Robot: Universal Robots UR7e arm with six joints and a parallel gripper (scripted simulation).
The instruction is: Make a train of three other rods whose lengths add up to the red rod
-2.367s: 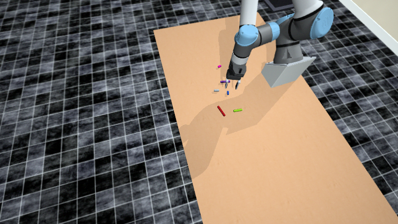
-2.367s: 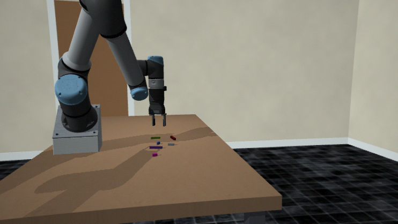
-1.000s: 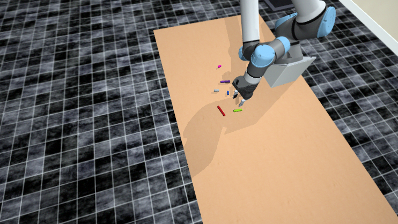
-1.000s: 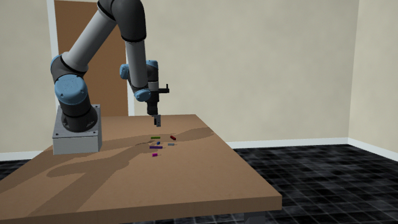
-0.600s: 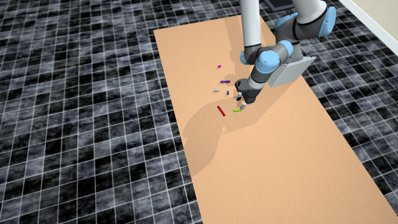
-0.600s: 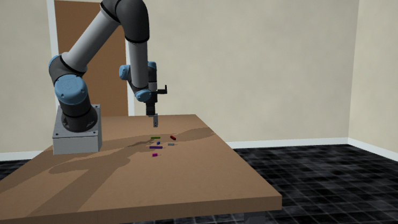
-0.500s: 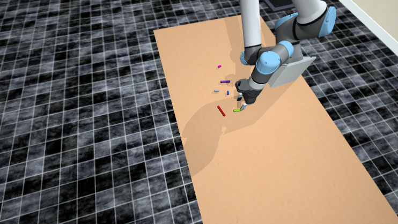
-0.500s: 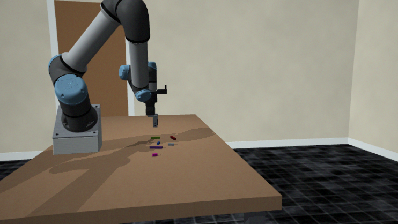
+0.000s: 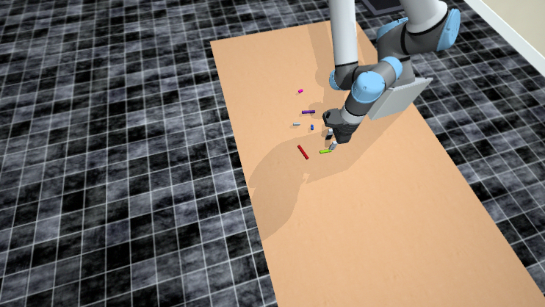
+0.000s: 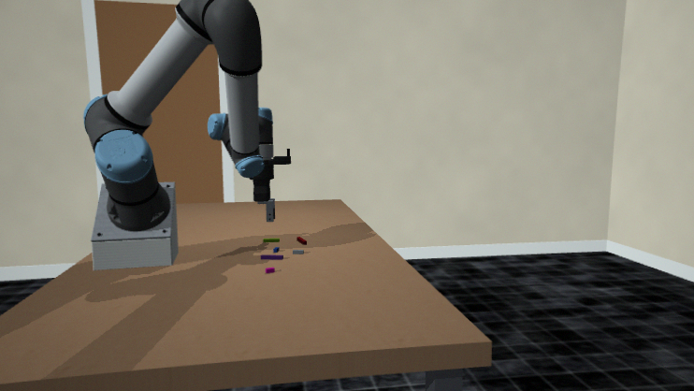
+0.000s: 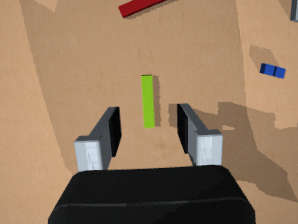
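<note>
Now: hand 80 mm above the lime rod. From my hand the other things lie so: red rod 90 mm ahead, 30 mm to the right, 80 mm below; then purple rod 10 mm behind, 210 mm to the right, 80 mm below; then grey rod 60 mm ahead, 170 mm to the right, 80 mm below.
</note>
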